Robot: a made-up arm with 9 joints.
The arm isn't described. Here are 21 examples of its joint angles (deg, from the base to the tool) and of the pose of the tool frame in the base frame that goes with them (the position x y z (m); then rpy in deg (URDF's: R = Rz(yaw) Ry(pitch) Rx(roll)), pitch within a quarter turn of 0, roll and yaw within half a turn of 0).
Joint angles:
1: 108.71 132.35 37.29 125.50 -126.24 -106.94 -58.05 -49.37 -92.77
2: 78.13 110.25 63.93 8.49 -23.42 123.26 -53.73 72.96 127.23
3: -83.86 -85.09 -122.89 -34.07 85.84 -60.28 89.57 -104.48 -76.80
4: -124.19 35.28 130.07 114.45 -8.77 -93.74 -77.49 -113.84 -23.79
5: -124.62 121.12 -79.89 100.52 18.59 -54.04 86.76 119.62 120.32
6: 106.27 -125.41 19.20 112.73 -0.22 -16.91 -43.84 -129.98 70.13
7: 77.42 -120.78 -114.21 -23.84 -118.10 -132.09 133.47 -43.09 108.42
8: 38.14 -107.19 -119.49 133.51 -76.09 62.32 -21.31 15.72 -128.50
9: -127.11 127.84 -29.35 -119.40 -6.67 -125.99 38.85 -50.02 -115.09
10: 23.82 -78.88 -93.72 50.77 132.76 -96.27 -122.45 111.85 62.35
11: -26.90 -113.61 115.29 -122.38 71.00 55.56 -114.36 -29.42 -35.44
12: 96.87 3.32 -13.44 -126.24 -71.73 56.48 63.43 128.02 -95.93
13: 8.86 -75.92 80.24 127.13 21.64 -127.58 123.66 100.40 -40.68
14: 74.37 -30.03 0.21 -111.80 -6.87 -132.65 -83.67 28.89 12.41
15: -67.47 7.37 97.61 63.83 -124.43 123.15 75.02 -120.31 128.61
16: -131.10 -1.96 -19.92 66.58 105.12 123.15 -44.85 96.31 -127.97
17: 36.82 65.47 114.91 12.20 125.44 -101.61 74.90 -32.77 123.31
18: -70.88 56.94 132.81 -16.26 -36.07 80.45 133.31 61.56 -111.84
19: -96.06 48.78 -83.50 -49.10 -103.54 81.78 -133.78 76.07 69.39
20: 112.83 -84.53 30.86 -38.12 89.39 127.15 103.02 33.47 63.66
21: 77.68 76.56 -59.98 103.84 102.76 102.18 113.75 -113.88 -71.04
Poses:
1: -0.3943 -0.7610 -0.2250 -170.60 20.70 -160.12
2: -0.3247 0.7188 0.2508 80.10 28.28 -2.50
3: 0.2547 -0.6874 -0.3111 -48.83 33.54 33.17
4: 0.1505 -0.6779 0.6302 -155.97 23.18 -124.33
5: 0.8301 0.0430 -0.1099 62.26 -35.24 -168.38
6: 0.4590 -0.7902 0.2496 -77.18 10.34 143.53
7: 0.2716 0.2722 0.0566 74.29 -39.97 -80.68
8: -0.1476 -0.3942 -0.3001 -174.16 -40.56 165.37
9: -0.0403 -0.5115 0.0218 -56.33 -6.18 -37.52
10: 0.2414 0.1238 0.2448 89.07 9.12 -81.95
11: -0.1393 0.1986 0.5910 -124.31 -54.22 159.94
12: -0.1181 -0.1264 -0.5371 -86.63 26.13 -131.83
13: -0.1970 -0.4114 -0.1558 -75.61 18.63 -102.62
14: 0.3840 -0.5001 0.0770 112.89 22.77 -53.97
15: -0.1432 -0.6219 0.2958 -17.42 -15.46 177.46
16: 0.2216 -0.4061 -0.2285 10.88 -21.25 -91.67
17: 0.1739 0.1436 0.3691 -127.13 20.78 149.37
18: 0.0578 -0.6994 0.5749 -162.94 -32.78 -42.13
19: 0.4881 0.6802 0.1645 139.79 -12.73 -166.53
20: 0.2664 -0.3980 -0.5661 -9.86 -20.87 -135.01
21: -0.5089 0.3782 -0.0091 136.65 -28.48 32.48
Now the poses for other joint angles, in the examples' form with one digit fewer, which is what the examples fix.
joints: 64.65 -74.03 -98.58 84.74 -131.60 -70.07 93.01 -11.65 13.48
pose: 0.249 0.348 0.093 -113.1 61.0 176.6
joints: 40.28 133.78 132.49 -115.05 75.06 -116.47 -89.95 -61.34 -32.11
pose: -0.458 0.068 0.094 -15.5 1.8 -132.6
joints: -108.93 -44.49 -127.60 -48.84 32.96 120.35 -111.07 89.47 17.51
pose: 0.019 -0.752 -0.222 -125.8 -17.3 -25.0
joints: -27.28 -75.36 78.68 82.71 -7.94 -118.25 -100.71 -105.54 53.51
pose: -0.669 -0.284 0.384 -71.9 6.3 -82.6
